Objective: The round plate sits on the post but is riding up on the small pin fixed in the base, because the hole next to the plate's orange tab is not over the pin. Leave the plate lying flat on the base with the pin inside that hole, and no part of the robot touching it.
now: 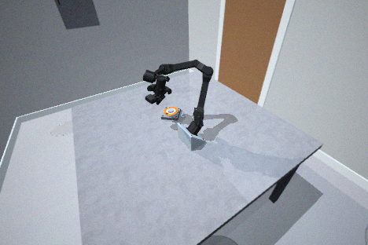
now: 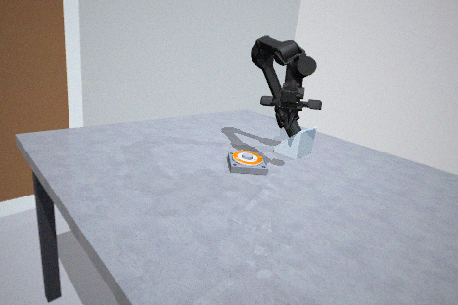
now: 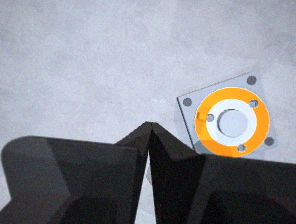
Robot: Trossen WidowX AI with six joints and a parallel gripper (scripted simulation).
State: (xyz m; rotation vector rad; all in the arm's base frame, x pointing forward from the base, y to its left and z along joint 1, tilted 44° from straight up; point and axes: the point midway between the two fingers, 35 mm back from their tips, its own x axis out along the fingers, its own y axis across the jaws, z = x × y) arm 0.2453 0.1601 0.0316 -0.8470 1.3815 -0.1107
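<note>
My gripper tip is now 140 mm above the square grey base, 110 mm to the left of it and 40 mm short of it.
</note>
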